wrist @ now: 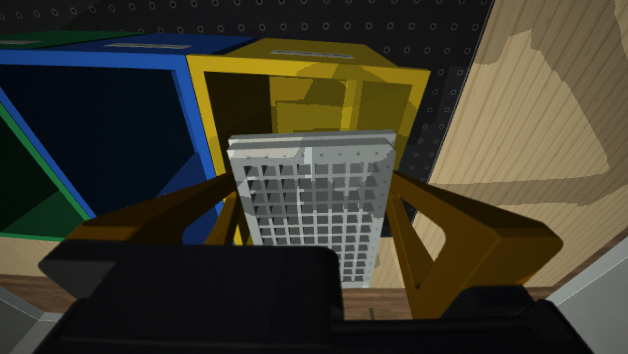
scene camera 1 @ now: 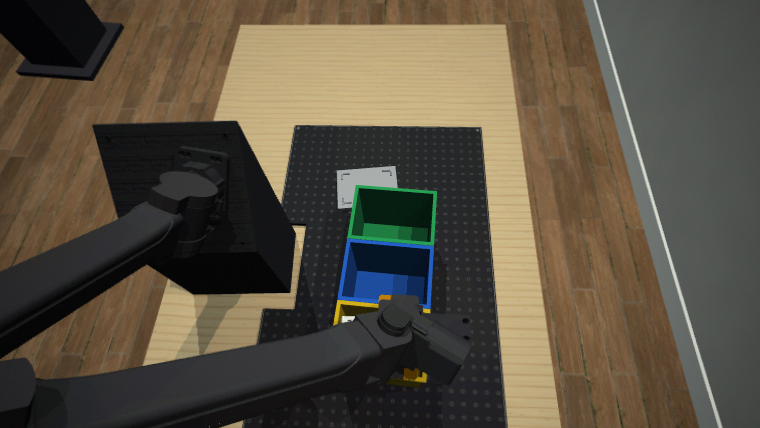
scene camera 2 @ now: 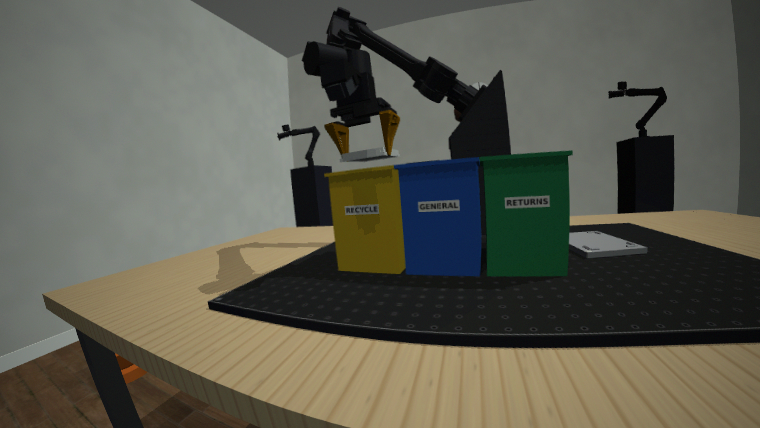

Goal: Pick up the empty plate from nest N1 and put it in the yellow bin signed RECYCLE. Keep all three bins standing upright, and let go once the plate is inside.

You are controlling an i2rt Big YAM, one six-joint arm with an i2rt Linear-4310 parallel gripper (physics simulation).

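Seen in the pictures: gripper, fingertip midpoint: [wrist: 313, 177] [scene camera 2: 366, 158]; arm's base, link origin: [scene camera 1: 204, 183] [scene camera 2: 475, 106].
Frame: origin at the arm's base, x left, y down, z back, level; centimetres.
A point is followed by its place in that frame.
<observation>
My gripper [scene camera 2: 366, 152] {x -20.0, y 16.1, z -35.5 cm} [wrist: 313, 177] {x -20.0, y 16.1, z -35.5 cm} is shut on the pale grey plate [scene camera 2: 373, 154] {x -17.4, y 15.9, z -38.1 cm} [wrist: 320, 200] {x -20.5, y 14.8, z -34.9 cm}, its two orange fingers on opposite edges. The plate has a grid of square wells. In scene view 2 it is held slightly tilted, a little above the rim of the yellow RECYCLE bin [scene camera 1: 357, 304] {x -13.5, y 18.4, z -27.3 cm} [scene camera 2: 366, 244] {x -19.0, y 31.2, z -40.9 cm} [wrist: 310, 70] {x -19.4, y 18.3, z -41.0 cm}. In the wrist view its far edge overlaps the bin's opening, and its near part reaches back past the bin. The arm hides much of the bin in scene view 1. The yellow bin stands upright.
The blue GENERAL bin [scene camera 1: 385, 287] {x -4.1, y 36.1, z -31.3 cm} [scene camera 2: 441, 239] {x -6.1, y 30.4, z -40.8 cm} [wrist: 120, 59] {x -9.1, y 18.4, z -40.9 cm} stands upright beside the yellow one. The green RETURNS bin [scene camera 1: 393, 231] {x 10.7, y 36.1, z -31.6 cm} [scene camera 2: 526, 239] {x 6.6, y 30.6, z -40.6 cm} stands upright beyond it. A flat grey pad with corner marks [scene camera 1: 372, 178] {x 25.5, y 35.2, z -24.3 cm} [scene camera 2: 608, 245] {x 24.0, y 35.1, z -28.0 cm} lies near the green bin. The black arm mount [scene camera 1: 175, 138] {x 4.8, y -5.8, z 4.0 cm} stands at the left in scene view 1.
</observation>
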